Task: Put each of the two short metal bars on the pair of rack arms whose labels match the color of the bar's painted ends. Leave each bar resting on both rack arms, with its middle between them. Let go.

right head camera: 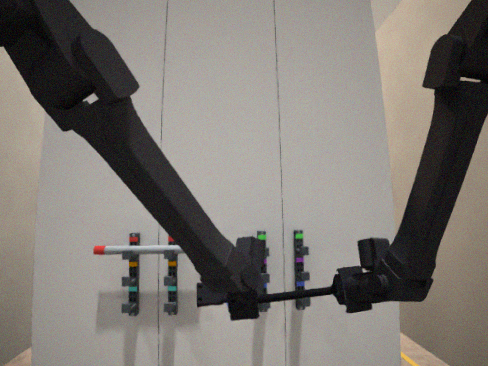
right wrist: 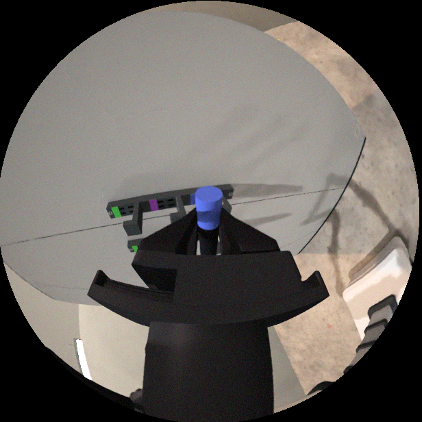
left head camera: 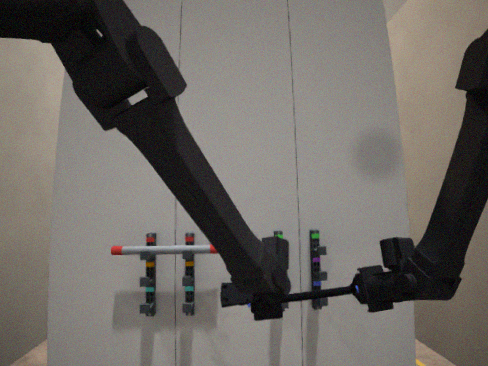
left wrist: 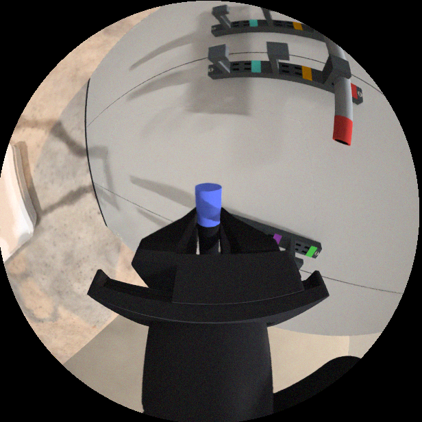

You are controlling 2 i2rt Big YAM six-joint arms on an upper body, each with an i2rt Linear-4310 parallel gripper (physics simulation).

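Places are measured from the left arm's base along level axes (x ahead, y left, z up), in millimetres.
Where they show: right gripper, fingertip midpoint: (right head camera: pixel 334 289) (left head camera: pixel 353 289).
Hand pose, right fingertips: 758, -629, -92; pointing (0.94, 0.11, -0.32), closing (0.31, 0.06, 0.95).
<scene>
After its pixels a point has its place, as x, y, z.
A grey bar with red ends (left head camera: pixel 170 249) {831, -116, 21} (right head camera: pixel 142 249) {830, -86, 21} (left wrist: pixel 343 104) rests across the two top arms of the left-hand rack pair, at the red labels; its right end is partly hidden in the left head view. A black bar with blue ends (left head camera: pixel 322 292) {740, -533, -89} (right head camera: pixel 297 293) {740, -519, -90} is held nearly level between my grippers, slightly higher at the right. My left gripper (left wrist: pixel 208 212) is shut on it near its left end. My right gripper (right wrist: pixel 208 212) is shut on it near its right end. In the head views it crosses the right-hand rails between the blue label (left head camera: pixel 316 283) {865, -563, -103} (right head camera: pixel 300 283) {865, -565, -102} and the bottom arm (left head camera: pixel 323 302) {813, -564, -144} (right head camera: pixel 306 302) {813, -567, -143}; its depth is unclear.
The left-hand rails (left head camera: pixel 151 273) {865, -50, -56} (right head camera: pixel 133 273) {866, -47, -57} also carry orange and teal labels above lower arms. The right-hand rail (left head camera: pixel 316 271) {865, -565, -65} (right head camera: pixel 299 271) {865, -563, -65} has green, purple and blue labels; its partner is partly hidden behind my left gripper. A white object (left wrist: pixel 15 200) (right wrist: pixel 380 280) stands on the floor.
</scene>
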